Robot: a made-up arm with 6 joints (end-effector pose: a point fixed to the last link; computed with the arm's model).
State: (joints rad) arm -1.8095 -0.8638 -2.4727 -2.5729 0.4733 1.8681
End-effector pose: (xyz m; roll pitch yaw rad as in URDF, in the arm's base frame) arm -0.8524 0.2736 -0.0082 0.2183 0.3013 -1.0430
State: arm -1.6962 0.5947 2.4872 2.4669 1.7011 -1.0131
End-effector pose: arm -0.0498 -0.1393 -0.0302 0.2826 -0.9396 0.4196
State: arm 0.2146 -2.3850 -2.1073 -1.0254 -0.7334 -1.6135
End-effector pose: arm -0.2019 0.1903 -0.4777 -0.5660 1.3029 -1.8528
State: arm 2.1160 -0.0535 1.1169 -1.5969 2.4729 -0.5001
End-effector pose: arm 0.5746 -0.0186 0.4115 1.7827 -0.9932 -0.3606
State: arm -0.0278 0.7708 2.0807 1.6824 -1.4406 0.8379
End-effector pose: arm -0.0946 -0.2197 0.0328 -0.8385 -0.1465 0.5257
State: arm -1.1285 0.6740 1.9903 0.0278 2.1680 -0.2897
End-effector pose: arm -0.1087 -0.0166 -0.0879 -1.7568 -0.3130 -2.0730
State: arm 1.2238 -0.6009 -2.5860 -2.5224 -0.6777 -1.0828
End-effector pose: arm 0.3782 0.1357 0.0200 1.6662 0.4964 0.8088
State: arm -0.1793 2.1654 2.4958 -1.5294 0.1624 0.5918
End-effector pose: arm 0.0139 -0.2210 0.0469 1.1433 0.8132 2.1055
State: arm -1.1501 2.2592 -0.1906 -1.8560 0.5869 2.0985
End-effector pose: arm 0.1248 0.3792 0.4795 -1.3668 0.4782 2.4283
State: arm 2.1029 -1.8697 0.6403 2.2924 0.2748 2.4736
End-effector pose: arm 0.3159 -0.1614 0.0940 -0.8309 -0.5017 0.0006
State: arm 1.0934 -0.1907 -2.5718 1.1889 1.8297 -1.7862
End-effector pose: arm 0.0265 0.4140 0.1184 -0.2888 0.7272 -2.4770
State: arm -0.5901 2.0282 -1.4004 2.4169 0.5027 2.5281
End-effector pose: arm 0.2253 0.2812 -0.1834 2.3843 -1.1509 -1.3277
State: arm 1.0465 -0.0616 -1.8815 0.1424 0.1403 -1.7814
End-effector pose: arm 0.2962 0.3310 0.2408 -1.6133 -0.2043 -2.8143
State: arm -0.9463 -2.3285 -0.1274 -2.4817 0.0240 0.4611
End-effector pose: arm -0.6772 0.4992 0.2530 2.9801 0.0843 -0.1949
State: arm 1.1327 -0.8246 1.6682 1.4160 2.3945 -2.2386
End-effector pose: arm 0.1879 -0.2493 -0.1327 -2.6519 0.9166 2.5016
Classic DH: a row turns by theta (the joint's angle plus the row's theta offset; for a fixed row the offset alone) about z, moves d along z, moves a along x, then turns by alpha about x. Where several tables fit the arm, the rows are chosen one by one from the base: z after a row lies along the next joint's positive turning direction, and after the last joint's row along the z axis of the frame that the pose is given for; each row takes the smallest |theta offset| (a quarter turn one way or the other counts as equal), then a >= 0, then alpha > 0; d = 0 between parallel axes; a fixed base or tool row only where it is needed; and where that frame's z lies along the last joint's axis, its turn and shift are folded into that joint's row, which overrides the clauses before.
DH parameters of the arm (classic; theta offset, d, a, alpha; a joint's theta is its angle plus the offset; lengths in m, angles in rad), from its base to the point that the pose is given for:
base (fixed): 0 0.0578 0 1.5708
joint 1: 1.342 0 -0.3095 0
joint 2: 0.2288 -0.1851 -0.1156 -1.5708
joint 3: 1.5708 -0.2109 0.084 1.5708
joint 4: 1.5708 -0.2436 0.0767 1.5708
joint 5: 0 0.1531 0.0242 1.5708
joint 6: -1.2008 0 0.2732 3.1416
tool (fixed): 1.9408 0.0554 0 0

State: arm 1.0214 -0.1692 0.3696 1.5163 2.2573 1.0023
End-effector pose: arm 0.4889 0.3902 -0.2348 -2.2241 -0.4732 -0.6114
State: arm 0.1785 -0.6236 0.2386 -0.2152 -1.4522 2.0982
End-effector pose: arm -0.1691 0.5452 -0.8938 1.0677 0.1571 -1.9260
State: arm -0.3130 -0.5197 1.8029 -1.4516 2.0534 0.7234
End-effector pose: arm -0.0655 0.1549 -0.4594 -0.8811 -0.4611 -2.2308
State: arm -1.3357 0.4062 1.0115 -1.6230 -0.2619 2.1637
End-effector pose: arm -0.3664 0.1590 -0.7374 1.3973 -0.3046 2.9450
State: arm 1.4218 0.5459 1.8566 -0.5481 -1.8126 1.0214
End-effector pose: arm 0.3518 -0.3920 0.2023 2.5729 0.7737 1.9153
